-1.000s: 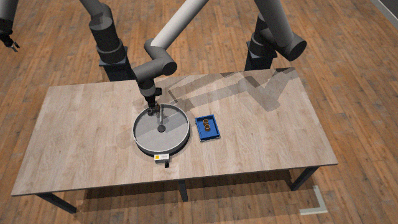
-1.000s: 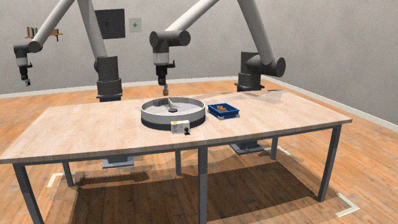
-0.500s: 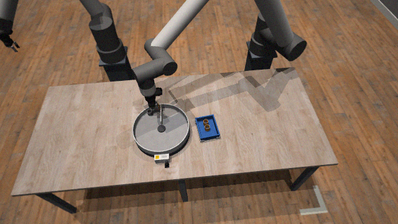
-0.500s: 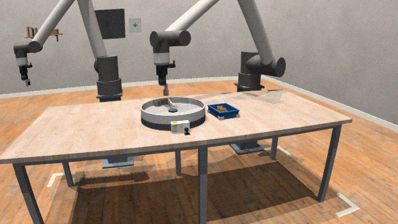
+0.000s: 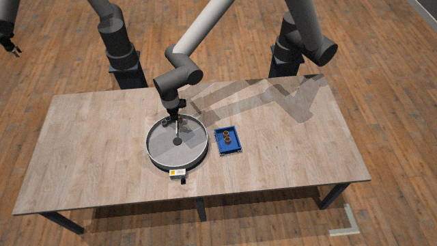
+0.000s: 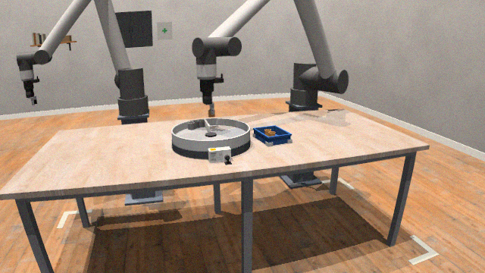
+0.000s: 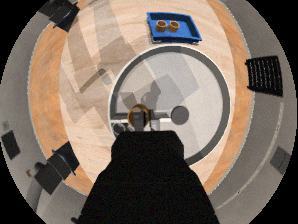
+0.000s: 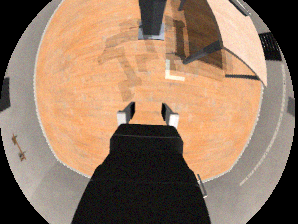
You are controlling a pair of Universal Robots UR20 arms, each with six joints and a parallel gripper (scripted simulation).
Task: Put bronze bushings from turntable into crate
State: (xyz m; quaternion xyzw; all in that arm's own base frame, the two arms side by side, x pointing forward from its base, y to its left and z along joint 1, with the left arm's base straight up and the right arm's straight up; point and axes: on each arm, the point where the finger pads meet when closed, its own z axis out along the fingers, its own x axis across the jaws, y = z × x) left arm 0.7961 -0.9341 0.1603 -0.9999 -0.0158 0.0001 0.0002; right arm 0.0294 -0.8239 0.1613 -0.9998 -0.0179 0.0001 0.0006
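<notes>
The blue crate is 32 cm to the left of my left hand, 14 cm below it and 9 cm ahead of it. Also, from my left hand: turntable (11 cm below, 10 cm ahead, 2 cm to the right).
</notes>
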